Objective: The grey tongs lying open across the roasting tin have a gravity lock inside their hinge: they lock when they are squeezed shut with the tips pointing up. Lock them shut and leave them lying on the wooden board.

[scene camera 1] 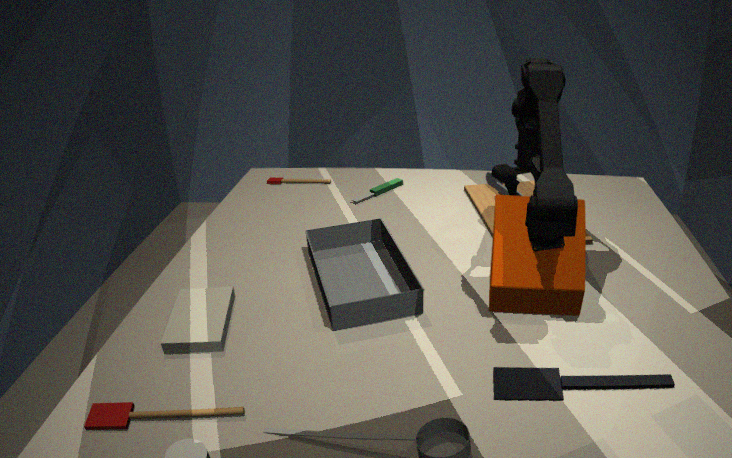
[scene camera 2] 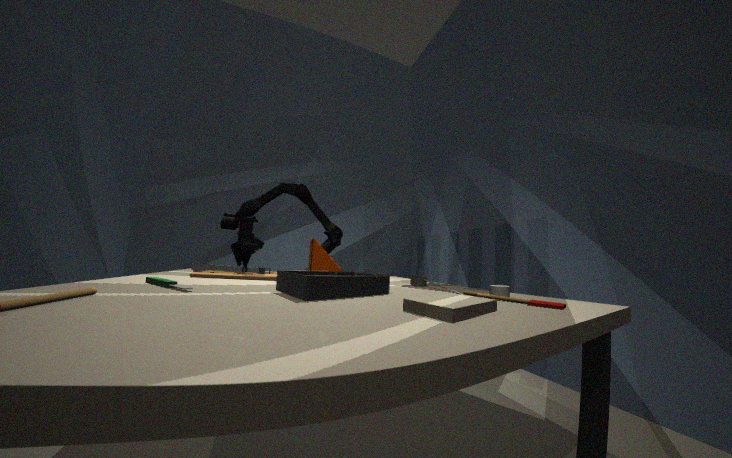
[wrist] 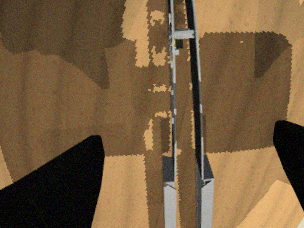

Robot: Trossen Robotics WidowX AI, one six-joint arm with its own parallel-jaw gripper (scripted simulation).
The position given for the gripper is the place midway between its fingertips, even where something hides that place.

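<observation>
Scene camera 1 shows a wooden board [scene camera 1: 482,196], a grey roasting tin [scene camera 1: 363,277] and a black spatula [scene camera 1: 518,383]. Scene camera 2 also shows the grey roasting tin [scene camera 2: 304,285]; scene camera 2 misses the black spatula, hidden by the grey roasting tin. The wrist view also shows the wooden board [wrist: 76,76]. The black spatula is out of frame in the wrist view. The gripper [scene camera 1: 525,200] is open and holds nothing; the wrist view also shows the gripper [wrist: 191,138].
</observation>
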